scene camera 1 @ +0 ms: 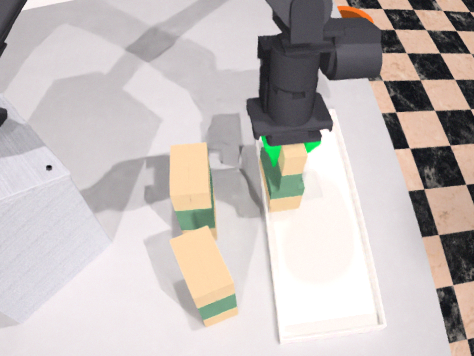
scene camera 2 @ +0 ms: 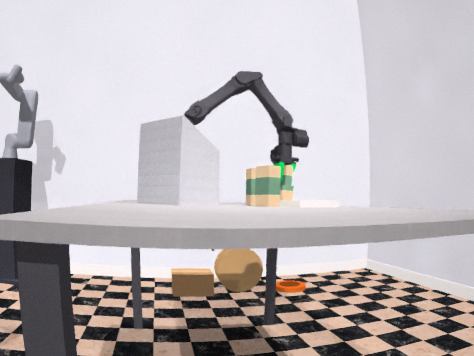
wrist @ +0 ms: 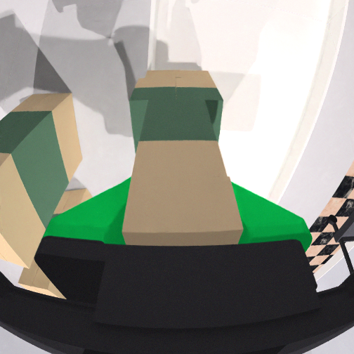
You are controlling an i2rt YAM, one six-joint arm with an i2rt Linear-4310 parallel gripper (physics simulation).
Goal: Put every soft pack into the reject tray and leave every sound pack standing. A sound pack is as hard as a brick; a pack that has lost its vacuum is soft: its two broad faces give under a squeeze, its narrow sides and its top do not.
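Pixels of known places: gripper, fingertip midpoint: (scene camera 2: 284, 182); arm's base, link origin: (scene camera 2: 179, 137).
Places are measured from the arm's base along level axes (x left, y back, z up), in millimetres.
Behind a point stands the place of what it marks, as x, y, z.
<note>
My gripper (scene camera 1: 292, 150) {102, -414, -154} (scene camera 2: 286, 167) (wrist: 176, 174) has green fingers and is shut on a tan pack with a green band (scene camera 1: 287, 185) {62, -419, -153} (scene camera 2: 287, 185) {61, -418, -167} (wrist: 180, 117). The held pack is upright, over the far left part of the white reject tray (scene camera 1: 327, 305) {-83, -486, -243} (scene camera 2: 325, 203) {-127, -516, -234} (wrist: 285, 172); its upper part looks narrowed between the fingers. Whether its base touches the tray floor is hard to tell. Two like packs stand on the table left of the tray: one (scene camera 1: 190, 175) {42, -292, -107} (wrist: 37, 165) farther back, and one (scene camera 1: 205, 265) {-80, -325, -107} (scene camera 2: 268, 185) {-120, -314, -175} nearer and turned at an angle.
A large grey block (scene camera 1: 45, 240) {-59, -102, -123} (scene camera 2: 160, 162) {-91, 54, -103} with a sloped face stands on the table (scene camera 2: 125, 225) {-982, -42, -246} at the left. The two standing packs are close together, a short way from the tray's left wall. The table's right edge runs beside the tray.
</note>
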